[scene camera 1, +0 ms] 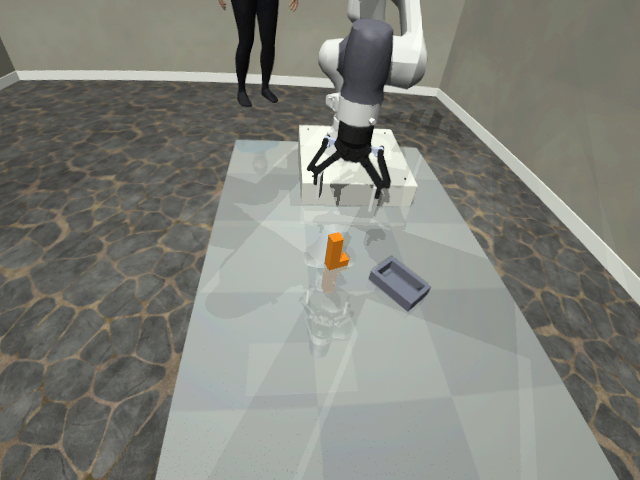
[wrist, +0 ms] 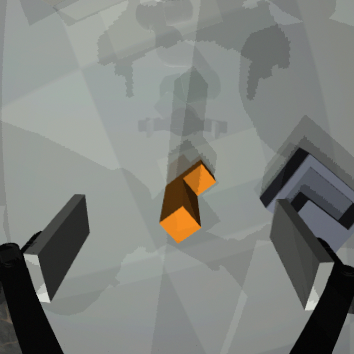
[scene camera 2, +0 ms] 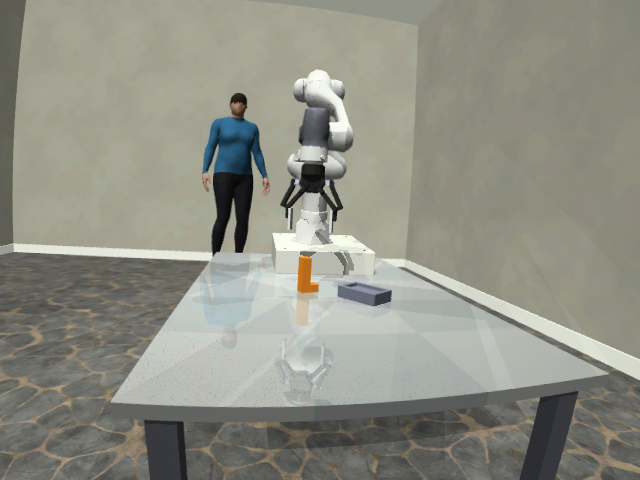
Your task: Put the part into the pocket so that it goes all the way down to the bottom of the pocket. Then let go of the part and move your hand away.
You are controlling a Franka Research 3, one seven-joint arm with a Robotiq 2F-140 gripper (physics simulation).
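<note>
The orange L-shaped part (scene camera 1: pixel 334 251) (scene camera 2: pixel 305 274) (wrist: pixel 180 224) stands upright on the table, its long leg up and its short foot on the table. The grey-blue block with the rectangular pocket (scene camera 1: pixel 399 283) (scene camera 2: pixel 364 293) (wrist: pixel 282 179) lies flat beside the part, apart from it, with the pocket facing up and empty. My gripper (scene camera 1: pixel 348 192) (scene camera 2: pixel 311 219) (wrist: pixel 179 216) is wide open and points down, well above the table. In the wrist view the part shows between the two fingers, lower down, and the right finger hides a piece of the pocket block.
The glossy grey table (scene camera 1: pixel 289 434) (scene camera 2: pixel 361 382) carries the part and the block and shows reflections. The white robot base (scene camera 1: pixel 356 193) (scene camera 2: pixel 323 262) stands at its far end. A person (scene camera 1: pixel 256 46) (scene camera 2: pixel 235 149) stands on the floor behind the table.
</note>
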